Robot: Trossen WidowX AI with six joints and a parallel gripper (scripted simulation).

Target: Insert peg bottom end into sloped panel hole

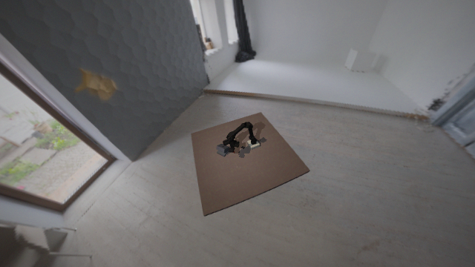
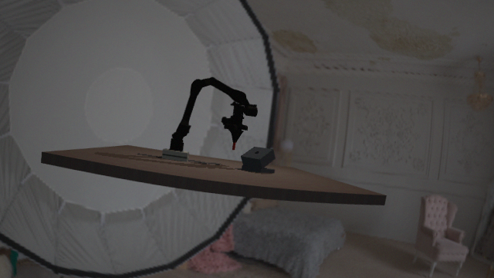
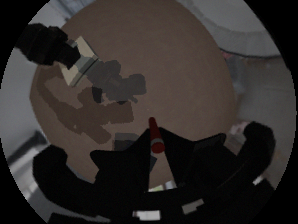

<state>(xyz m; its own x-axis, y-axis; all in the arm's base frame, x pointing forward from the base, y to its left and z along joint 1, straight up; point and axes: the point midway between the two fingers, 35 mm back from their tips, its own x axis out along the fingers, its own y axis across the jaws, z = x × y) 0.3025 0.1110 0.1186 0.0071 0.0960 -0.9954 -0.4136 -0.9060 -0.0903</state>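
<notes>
My gripper tip is 13 cm to the left of the dark sloped panel, 13 cm short of it and 6 cm above it. Also, from my gripper tip: red peg: 2 cm above.
</notes>
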